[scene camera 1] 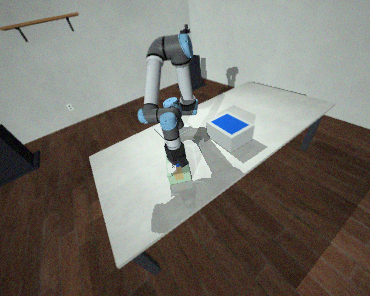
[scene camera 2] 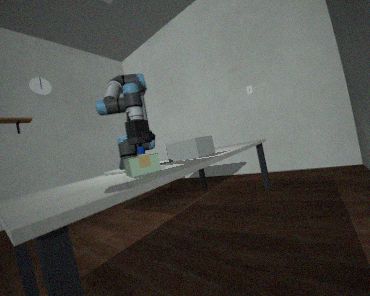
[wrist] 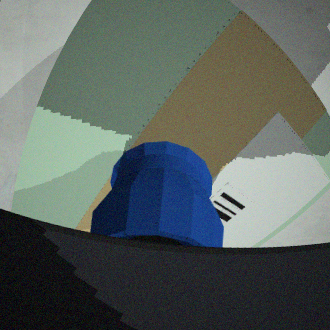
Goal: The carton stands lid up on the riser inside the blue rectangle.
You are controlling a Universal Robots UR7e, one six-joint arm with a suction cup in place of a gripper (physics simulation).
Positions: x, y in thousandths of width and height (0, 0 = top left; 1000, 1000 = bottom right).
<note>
The suction cup (wrist: 492, 571) holds nothing. The cup is 6 cm from the middle of a carton (wrist: 668, 259), above it. The table carries a riser (scene camera 1: 623, 444).
The wrist view misses the riser: it is out of frame.
</note>
